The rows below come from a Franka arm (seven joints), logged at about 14 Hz.
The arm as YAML. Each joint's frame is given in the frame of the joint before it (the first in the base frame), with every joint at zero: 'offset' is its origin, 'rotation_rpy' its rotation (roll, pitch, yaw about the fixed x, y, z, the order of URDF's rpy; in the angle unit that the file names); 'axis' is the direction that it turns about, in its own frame. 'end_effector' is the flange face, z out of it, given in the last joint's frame.
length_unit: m
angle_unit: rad
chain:
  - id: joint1
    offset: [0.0, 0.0, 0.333]
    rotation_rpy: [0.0, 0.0, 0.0]
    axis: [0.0, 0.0, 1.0]
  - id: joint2
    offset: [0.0, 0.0, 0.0]
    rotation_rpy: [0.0, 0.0, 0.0]
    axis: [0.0, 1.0, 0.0]
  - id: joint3
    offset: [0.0, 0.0, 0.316]
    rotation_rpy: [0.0, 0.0, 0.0]
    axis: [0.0, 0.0, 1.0]
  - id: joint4
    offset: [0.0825, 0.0, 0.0]
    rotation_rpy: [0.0, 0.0, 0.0]
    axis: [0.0, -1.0, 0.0]
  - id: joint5
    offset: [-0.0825, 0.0, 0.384]
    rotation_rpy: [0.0, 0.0, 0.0]
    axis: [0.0, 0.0, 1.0]
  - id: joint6
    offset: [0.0, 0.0, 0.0]
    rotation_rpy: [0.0, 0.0, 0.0]
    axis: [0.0, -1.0, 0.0]
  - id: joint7
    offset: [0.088, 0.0, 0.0]
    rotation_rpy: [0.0, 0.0, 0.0]
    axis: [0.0, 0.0, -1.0]
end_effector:
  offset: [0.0, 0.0, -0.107]
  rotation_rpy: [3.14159, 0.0, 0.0]
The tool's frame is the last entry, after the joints.
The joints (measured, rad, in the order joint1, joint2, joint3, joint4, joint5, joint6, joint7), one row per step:
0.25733 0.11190 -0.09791 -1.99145 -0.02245 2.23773 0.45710
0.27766 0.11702 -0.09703 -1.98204 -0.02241 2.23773 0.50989
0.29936 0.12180 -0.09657 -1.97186 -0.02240 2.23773 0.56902
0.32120 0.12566 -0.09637 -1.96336 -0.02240 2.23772 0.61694
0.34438 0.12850 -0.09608 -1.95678 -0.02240 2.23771 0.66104
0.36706 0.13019 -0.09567 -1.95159 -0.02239 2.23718 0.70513
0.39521 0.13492 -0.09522 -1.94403 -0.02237 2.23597 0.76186
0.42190 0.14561 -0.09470 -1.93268 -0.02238 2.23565 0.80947
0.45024 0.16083 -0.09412 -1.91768 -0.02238 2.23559 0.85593
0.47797 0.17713 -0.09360 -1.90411 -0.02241 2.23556 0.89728
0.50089 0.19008 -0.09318 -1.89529 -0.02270 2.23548 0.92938
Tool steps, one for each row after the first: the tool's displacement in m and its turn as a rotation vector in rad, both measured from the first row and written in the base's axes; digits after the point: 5 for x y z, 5 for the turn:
0.00030 0.01289 0.00144 0.00775 -0.00456 -0.03098
0.00031 0.02642 0.00345 0.01694 -0.01004 -0.06722
-0.00042 0.03983 0.00521 0.02477 -0.01448 -0.09247
-0.00215 0.05395 0.00665 0.03220 -0.01778 -0.11251
-0.00459 0.06769 0.00807 0.03971 -0.02010 -0.13295
-0.00767 0.08483 0.00872 0.04857 -0.02085 -0.16039
-0.00967 0.10166 0.00768 0.05513 -0.02051 -0.18012
-0.01144 0.11996 0.00563 0.06094 -0.01961 -0.19693
-0.01385 0.13787 0.00217 0.06469 -0.01654 -0.20942
-0.01677 0.15243 -0.00158 0.06626 -0.01242 -0.21765

